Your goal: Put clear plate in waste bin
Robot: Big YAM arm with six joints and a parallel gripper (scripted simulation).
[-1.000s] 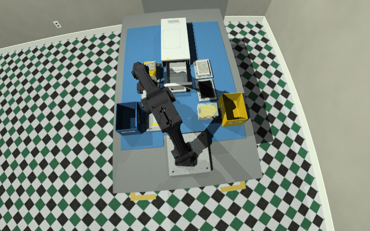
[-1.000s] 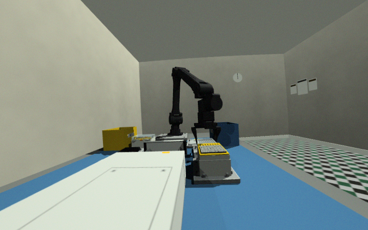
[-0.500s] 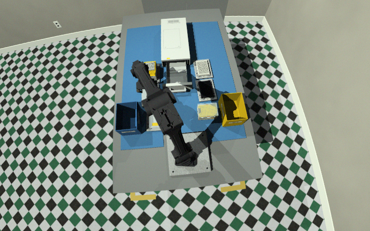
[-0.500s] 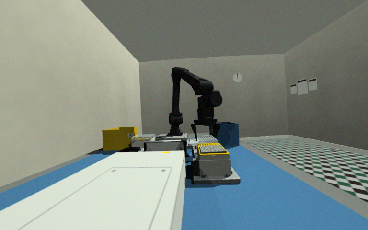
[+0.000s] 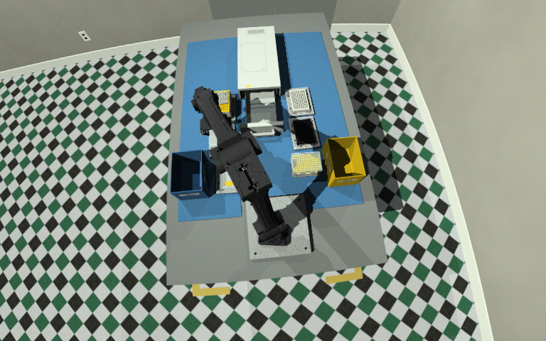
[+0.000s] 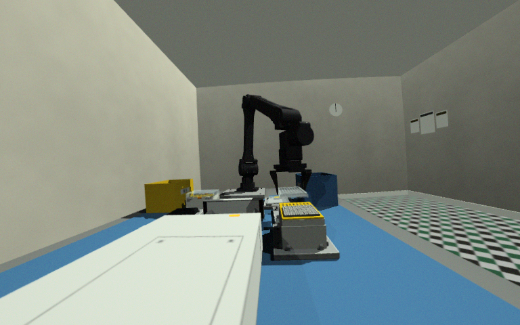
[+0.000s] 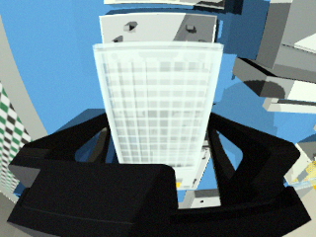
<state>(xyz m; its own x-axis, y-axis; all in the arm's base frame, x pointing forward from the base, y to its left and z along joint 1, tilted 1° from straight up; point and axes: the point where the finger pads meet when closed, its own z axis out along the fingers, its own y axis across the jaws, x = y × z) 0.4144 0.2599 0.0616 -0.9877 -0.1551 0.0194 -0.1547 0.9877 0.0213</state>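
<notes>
The grey nest is 80 mm below my hand. From my hand the other things lie so: yellow tip box 170 mm ahead, 10 mm to the left, 30 mm below; then lidded plate 170 mm behind, 60 mm to the right, 60 mm below; then clear plate right at my hand.
</notes>
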